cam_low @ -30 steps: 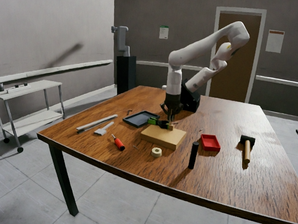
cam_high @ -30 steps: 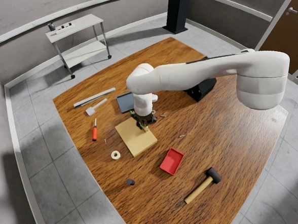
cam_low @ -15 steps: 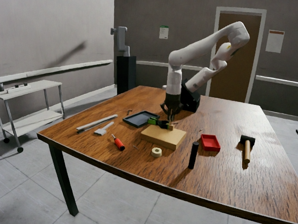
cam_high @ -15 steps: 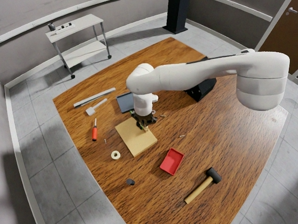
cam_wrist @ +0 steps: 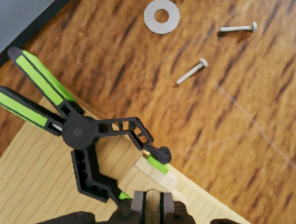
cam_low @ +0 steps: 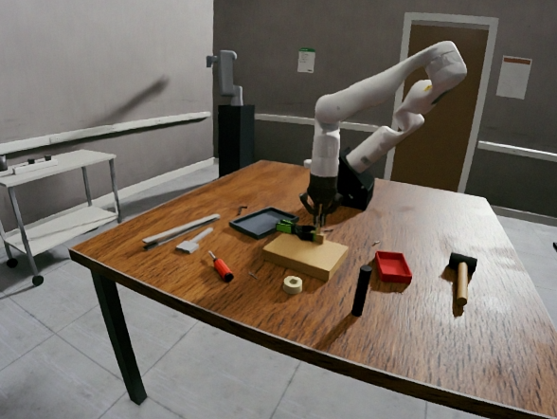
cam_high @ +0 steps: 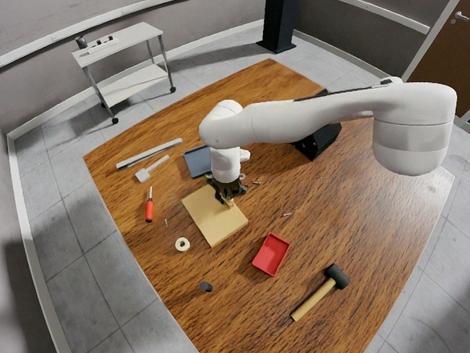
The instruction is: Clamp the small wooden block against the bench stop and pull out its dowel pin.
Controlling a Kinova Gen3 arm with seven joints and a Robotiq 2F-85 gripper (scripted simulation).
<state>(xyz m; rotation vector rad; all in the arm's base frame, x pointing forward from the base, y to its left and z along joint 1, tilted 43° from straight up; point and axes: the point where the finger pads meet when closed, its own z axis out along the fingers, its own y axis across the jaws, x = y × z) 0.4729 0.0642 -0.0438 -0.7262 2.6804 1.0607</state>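
My gripper is now 2 cm above the pale dowel pin. Also, from my hand: wooden block: 5 cm below; bench board: 5 cm ahead, 1 cm to the right, 7 cm below; red bin: 23 cm to the left, 9 cm below.
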